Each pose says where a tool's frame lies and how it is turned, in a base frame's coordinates. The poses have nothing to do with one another.
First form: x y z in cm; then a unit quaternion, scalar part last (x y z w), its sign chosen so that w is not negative.
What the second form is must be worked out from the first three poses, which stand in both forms.
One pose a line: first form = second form
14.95 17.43 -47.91 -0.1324 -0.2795 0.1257 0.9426 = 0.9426 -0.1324 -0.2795 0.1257 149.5 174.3 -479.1
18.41 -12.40 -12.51 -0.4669 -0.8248 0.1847 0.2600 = 0.2600 -0.4669 -0.8248 0.1847 184.1 -124.0 -125.1
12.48 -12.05 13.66 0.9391 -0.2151 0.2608 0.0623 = 0.0623 0.9391 -0.2151 0.2608 124.8 -120.5 136.6
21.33 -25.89 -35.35 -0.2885 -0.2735 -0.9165 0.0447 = 0.0447 -0.2885 -0.2735 -0.9165 213.3 -258.9 -353.5
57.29 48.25 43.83 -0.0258 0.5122 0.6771 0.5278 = 0.5278 -0.0258 0.5122 0.6771 572.9 482.5 438.3
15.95 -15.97 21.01 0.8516 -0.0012 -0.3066 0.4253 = 0.4253 0.8516 -0.0012 -0.3066 159.5 -159.7 210.1
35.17 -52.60 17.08 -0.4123 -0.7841 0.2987 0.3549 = 0.3549 -0.4123 -0.7841 0.2987 351.7 -526.0 170.8
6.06 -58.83 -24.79 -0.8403 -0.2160 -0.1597 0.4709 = 0.4709 -0.8403 -0.2160 -0.1597 60.6 -588.3 -247.9
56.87 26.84 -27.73 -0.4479 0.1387 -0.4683 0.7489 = 0.7489 -0.4479 0.1387 -0.4683 568.7 268.4 -277.3
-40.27 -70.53 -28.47 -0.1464 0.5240 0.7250 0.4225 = 0.4225 -0.1464 0.5240 0.7250 -402.7 -705.3 -284.7
